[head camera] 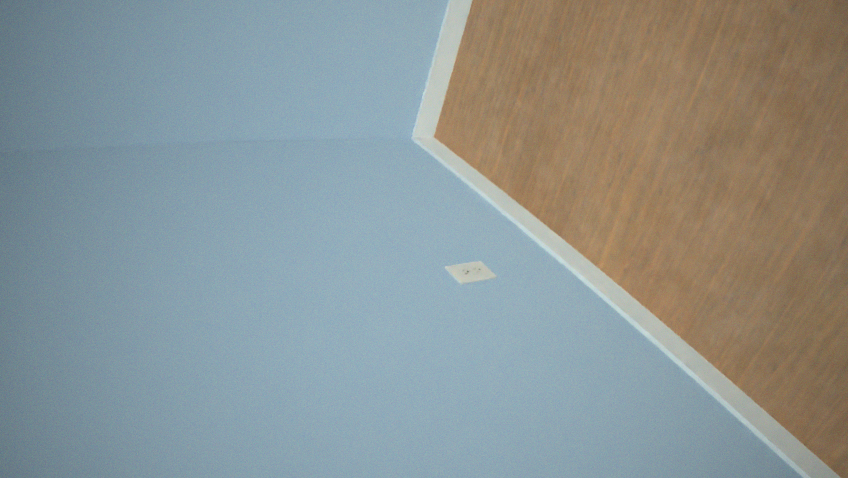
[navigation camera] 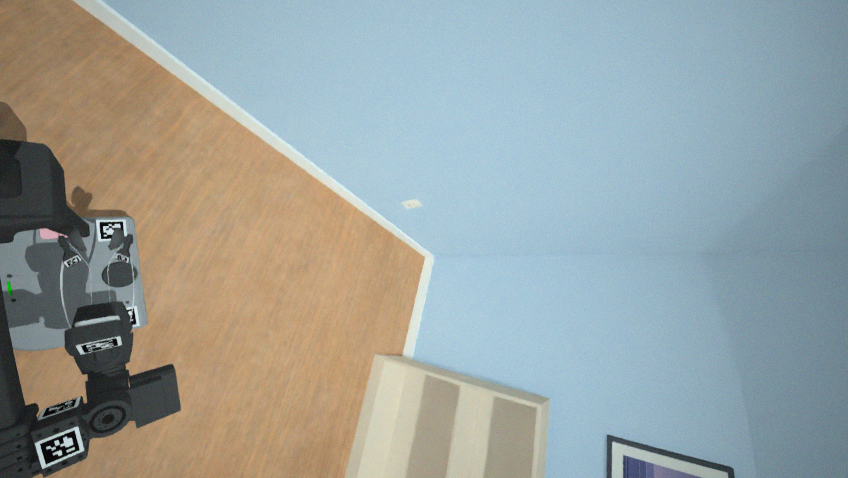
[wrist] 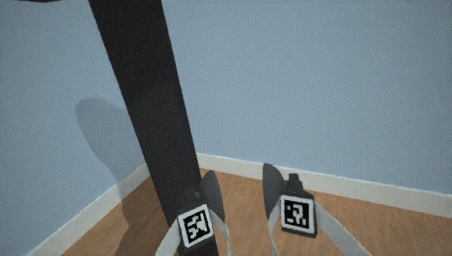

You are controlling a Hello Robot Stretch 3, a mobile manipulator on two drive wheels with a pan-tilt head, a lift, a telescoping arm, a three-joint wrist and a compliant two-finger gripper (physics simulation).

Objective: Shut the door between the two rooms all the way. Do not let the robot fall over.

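Seen in the pictures: gripper, fingertip midpoint: point(navigation camera: 97, 228); robot's base at its link origin: point(navigation camera: 119, 272).
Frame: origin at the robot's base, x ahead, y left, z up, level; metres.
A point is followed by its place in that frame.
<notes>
The door does not show in any of the three views. My gripper point(navigation camera: 96, 240) @(x -0.012, y 0.104, z 0.585 m) point(wrist: 240, 184) @(x -0.012, y 0.104, z 0.585 m) is open, its two fingertips apart with nothing between them. In the navigation view it hangs over my grey base point(navigation camera: 50, 335) @(x -0.141, y -0.133, z 0.159 m) at the left. In the wrist view my black mast point(wrist: 145, 100) rises just left of the fingers, with a room corner behind it.
Blue walls point(head camera: 237, 296) @(x 1.160, y 0.186, z 0.972 m) point(navigation camera: 564, 148) @(x 0.977, y 0.293, z 1.199 m) point(wrist: 310, 90) meet a wooden floor point(head camera: 682, 148) @(x 0.756, y -0.078, z 0.000 m) point(navigation camera: 267, 249) @(x 0.490, y 0.022, z 0.000 m) at white baseboards. A wall outlet point(head camera: 470, 272) @(x 1.117, y 0.204, z 0.408 m) point(navigation camera: 410, 204) @(x 1.125, y 0.204, z 0.392 m) is near the corner. A cream shelf-like unit point(navigation camera: 542, 439) @(x 1.094, y -0.958, z 1.060 m) and a framed picture point(navigation camera: 659, 469) @(x 1.257, y -1.073, z 1.523 m) show low in the navigation view.
</notes>
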